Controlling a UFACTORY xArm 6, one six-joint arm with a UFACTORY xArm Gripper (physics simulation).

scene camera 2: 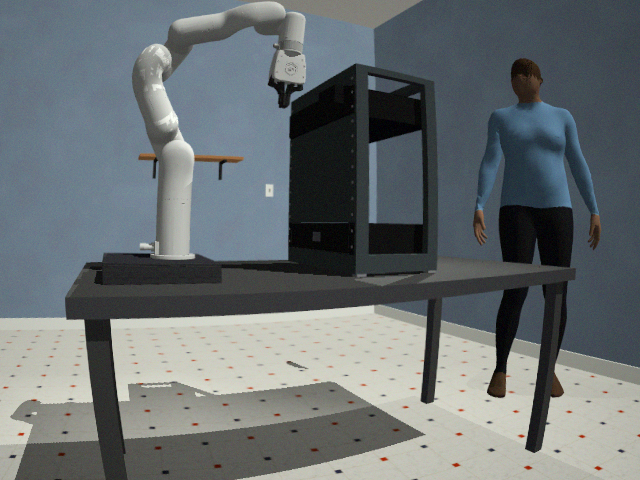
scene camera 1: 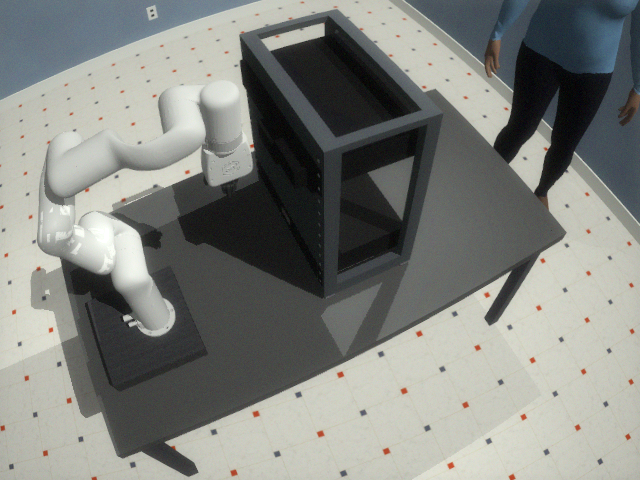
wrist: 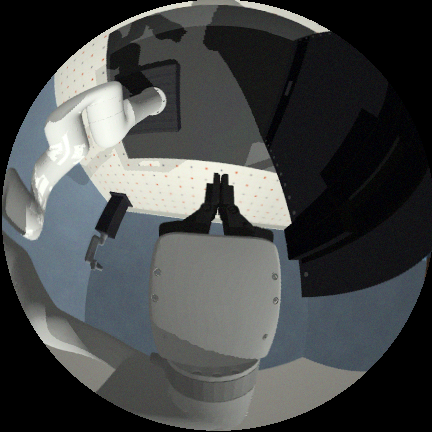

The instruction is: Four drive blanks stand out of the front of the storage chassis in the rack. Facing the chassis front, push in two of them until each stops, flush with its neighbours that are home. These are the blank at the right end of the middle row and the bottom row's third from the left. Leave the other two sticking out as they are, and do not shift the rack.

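Pixels of known places: gripper, fingertip midpoint: (scene camera 2: 283, 107) (scene camera 1: 229, 192) (wrist: 219, 181); arm's base at its link origin: (scene camera 2: 172, 257) (scene camera 1: 155, 317) (wrist: 151, 100).
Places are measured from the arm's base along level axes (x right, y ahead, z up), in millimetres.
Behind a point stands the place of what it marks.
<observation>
The rack (scene camera 1: 330, 222) @[x 98, y 504, z 320 mm] (scene camera 2: 362, 180) @[x 98, y 506, z 214 mm] (wrist: 320, 285) @[x 49, y 485, z 546 mm] stands upright on the table, its front towards the arm. The storage chassis (scene camera 2: 395, 111) @[x 58, y 641, z 441 mm] sits high in it and is very dark. In scene camera 2 a dark block (scene camera 2: 338, 93) @[x 68, y 446, z 469 mm] stands out of the upper front near the post; a dark stepped shape also shows in the wrist view. Single drive blanks and their rows cannot be told apart in the shade. My gripper (scene camera 1: 229, 192) @[x 7, y 302, z 426 mm] (scene camera 2: 283, 104) @[x 7, y 302, z 426 mm] (wrist: 219, 181) @[x 7, y 302, z 426 mm] is shut and empty. It points down in front of the rack, at about the height of the chassis, apart from the rack in scene camera 2.
The arm's base block (scene camera 1: 149, 356) @[x 114, y -49, z 0 mm] (scene camera 2: 160, 271) @[x 155, y -38, z -21 mm] (wrist: 172, 95) @[x -20, y 88, z -1 mm] stands on the table (scene camera 1: 248, 335) @[x 126, y 244, z -51 mm] (scene camera 2: 320, 299) @[x 305, y 305, z -71 mm] in front of the rack. A lower unit (scene camera 2: 336, 242) @[x -13, y 479, z 40 mm] with a small grey square sits at the rack's bottom. A person (scene camera 1: 573, 41) (scene camera 2: 537, 155) stands behind the table.
</observation>
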